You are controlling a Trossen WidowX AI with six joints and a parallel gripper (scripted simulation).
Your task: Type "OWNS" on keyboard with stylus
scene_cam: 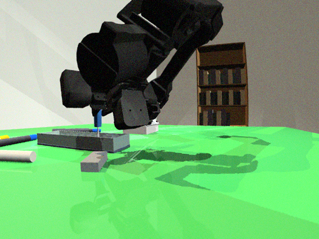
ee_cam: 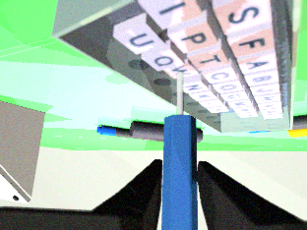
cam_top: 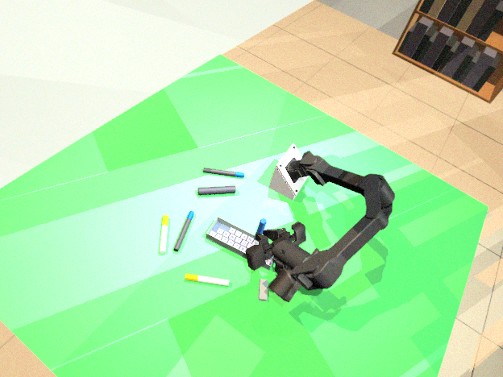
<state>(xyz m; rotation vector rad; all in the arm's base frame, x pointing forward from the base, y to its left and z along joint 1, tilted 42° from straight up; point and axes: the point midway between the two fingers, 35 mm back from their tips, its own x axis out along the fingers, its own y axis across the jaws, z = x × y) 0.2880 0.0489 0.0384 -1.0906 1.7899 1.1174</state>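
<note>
The grey block lies 110 mm ahead of my gripper tip, 100 mm to the left of it and 60 mm below it. The rest, counted from my gripper tip: grey stylus tip: 50 mm below; blue stylus: 10 mm below.
</note>
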